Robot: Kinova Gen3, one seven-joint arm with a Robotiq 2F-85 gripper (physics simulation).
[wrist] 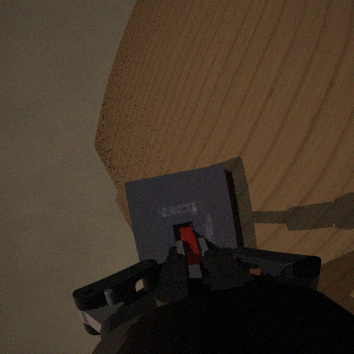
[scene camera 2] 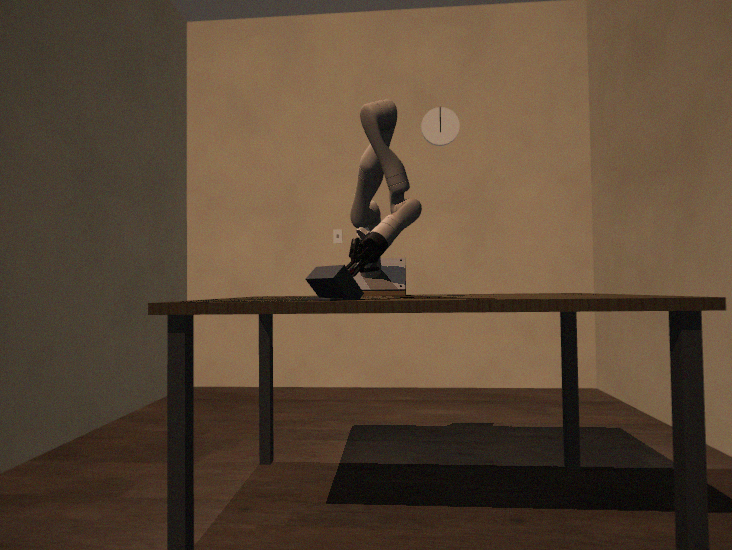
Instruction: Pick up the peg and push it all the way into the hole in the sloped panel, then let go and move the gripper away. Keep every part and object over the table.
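Frame: origin at the arm's base, x ahead, y left, z up, level; metres.
Seen in the pictures: gripper, between the fingertips: (wrist: 190, 248).
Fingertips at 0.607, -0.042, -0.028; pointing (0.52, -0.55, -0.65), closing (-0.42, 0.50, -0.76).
Offsets run from my fingertips to a thing's top centre, as dx, dy, dz.
The sloped panel {+0.030, -0.042, +0.023} (scene camera 2: 334, 282) (wrist: 175, 192) is the face of a dark grey block on the table; its square, dark hole (wrist: 177, 230) shows in the wrist view. The red peg {+0.006, -0.012, +0.020} (wrist: 189, 245) has its far end at the hole's mouth; dark opening shows to its left and just above it. How deep the end sits, if at all, I cannot tell. A grey part of the peg shows behind the red. My gripper (scene camera 2: 353, 269) (wrist: 190, 248) is shut on the peg, close to the panel face and tilted toward it. In the scene view the peg is too small and dark to make out.
The wooden table (scene camera 2: 502, 303) (wrist: 260, 90) carries the block near its left edge in the wrist view. The arm's shadow falls right of the block. In the scene view a pale plate (scene camera 2: 393, 273) stands behind the gripper, near the arm's base.
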